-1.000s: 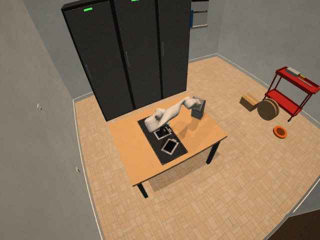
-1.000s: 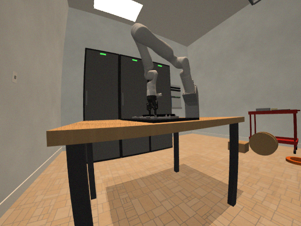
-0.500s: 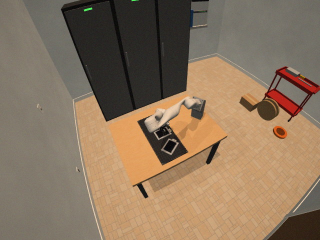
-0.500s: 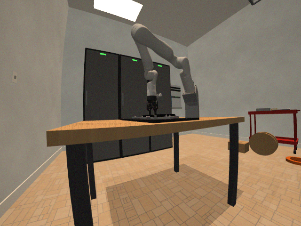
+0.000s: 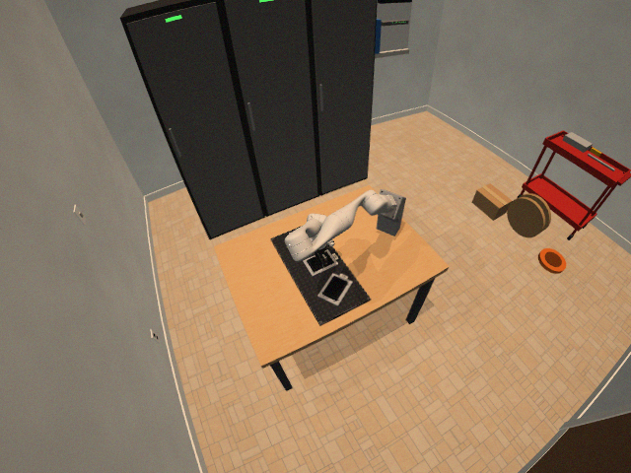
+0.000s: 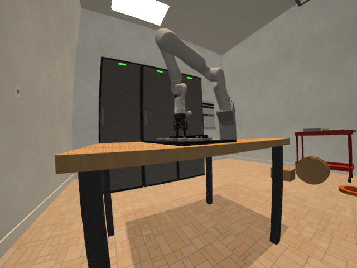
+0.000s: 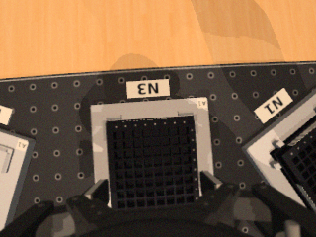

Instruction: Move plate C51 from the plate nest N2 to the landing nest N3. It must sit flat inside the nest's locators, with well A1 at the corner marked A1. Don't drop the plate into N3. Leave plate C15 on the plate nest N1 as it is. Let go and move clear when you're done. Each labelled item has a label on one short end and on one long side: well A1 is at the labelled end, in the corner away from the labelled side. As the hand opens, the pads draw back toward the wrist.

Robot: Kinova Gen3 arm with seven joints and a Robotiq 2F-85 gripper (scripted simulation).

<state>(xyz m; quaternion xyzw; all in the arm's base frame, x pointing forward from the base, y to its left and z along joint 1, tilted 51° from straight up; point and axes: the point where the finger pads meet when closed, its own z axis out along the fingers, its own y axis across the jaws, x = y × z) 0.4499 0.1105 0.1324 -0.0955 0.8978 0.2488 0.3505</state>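
Now: hand 20 mm above the landing nest N3. Also, from my hand: plate nest N2: 90 mm ahead, 190 mm to the right, 20 mm below.
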